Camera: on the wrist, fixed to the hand. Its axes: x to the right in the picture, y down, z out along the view.
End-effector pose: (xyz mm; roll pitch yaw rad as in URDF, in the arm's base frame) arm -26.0 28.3 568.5 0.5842 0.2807 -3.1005
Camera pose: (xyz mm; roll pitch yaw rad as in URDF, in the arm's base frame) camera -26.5 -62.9 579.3 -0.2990 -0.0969 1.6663
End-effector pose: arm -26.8 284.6 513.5 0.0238 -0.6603 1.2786
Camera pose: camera -99.5 332.1 483.7 0.7556 -0.5293 -0.7226
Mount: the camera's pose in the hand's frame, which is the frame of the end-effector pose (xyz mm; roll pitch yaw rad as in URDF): 1.1 82.4 -40.6 -0.0352 -0.6921 -1.5380
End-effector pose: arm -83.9 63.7 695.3 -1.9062 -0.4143 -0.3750
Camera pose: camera -82.8 -7.1 636.7 2.6651 -0.5041 1.4085
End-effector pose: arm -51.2 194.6 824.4 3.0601 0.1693 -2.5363
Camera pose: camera -103.5 254.3 870.7 -2.9448 0.7656 -0.8364
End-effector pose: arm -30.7 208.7 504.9 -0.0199 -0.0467 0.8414
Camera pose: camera -89.5 265.4 462.8 0.0256 -0.7126 -0.7364
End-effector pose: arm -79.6 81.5 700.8 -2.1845 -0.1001 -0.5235
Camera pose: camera -115.2 8.9 657.1 3.0304 -0.2659 1.0484
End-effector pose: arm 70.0 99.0 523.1 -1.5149 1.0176 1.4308
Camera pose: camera 95.6 23.3 477.7 -1.9329 -0.4125 2.1365
